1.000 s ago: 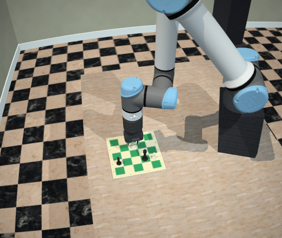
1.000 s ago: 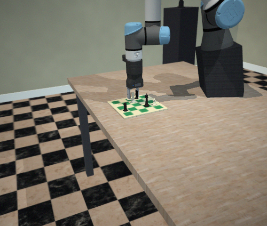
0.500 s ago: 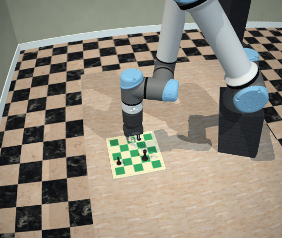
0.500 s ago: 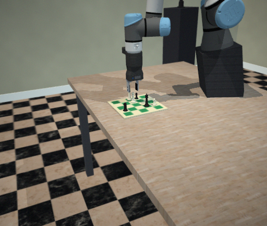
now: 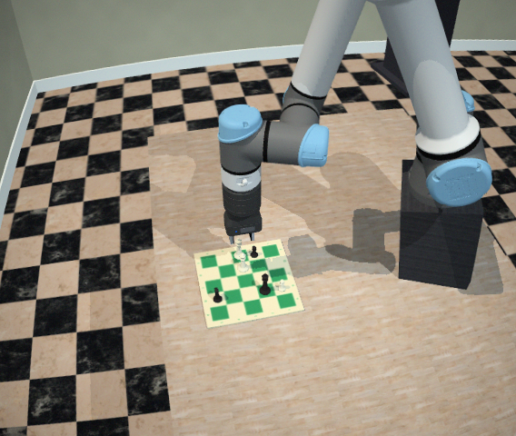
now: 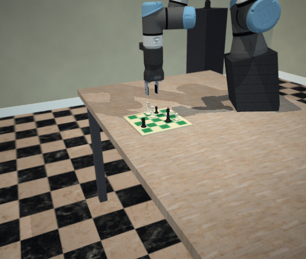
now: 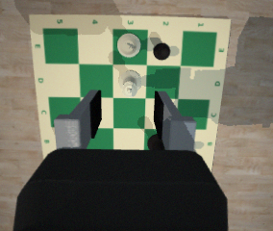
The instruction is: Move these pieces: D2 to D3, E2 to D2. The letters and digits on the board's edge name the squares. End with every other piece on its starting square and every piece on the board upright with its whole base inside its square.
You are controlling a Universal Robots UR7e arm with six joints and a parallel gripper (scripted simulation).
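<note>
Right now my hand is 10 mm past the tall white piece, 40 mm to the left of it and 90 mm above it. The rest, counted from my hand: black pawn 40 mm behind, 30 mm to the right, 110 mm below; then green-and-cream board 10 mm ahead, 40 mm to the left, 120 mm below; then small white piece 60 mm behind, 90 mm to the left, 110 mm below.
</note>
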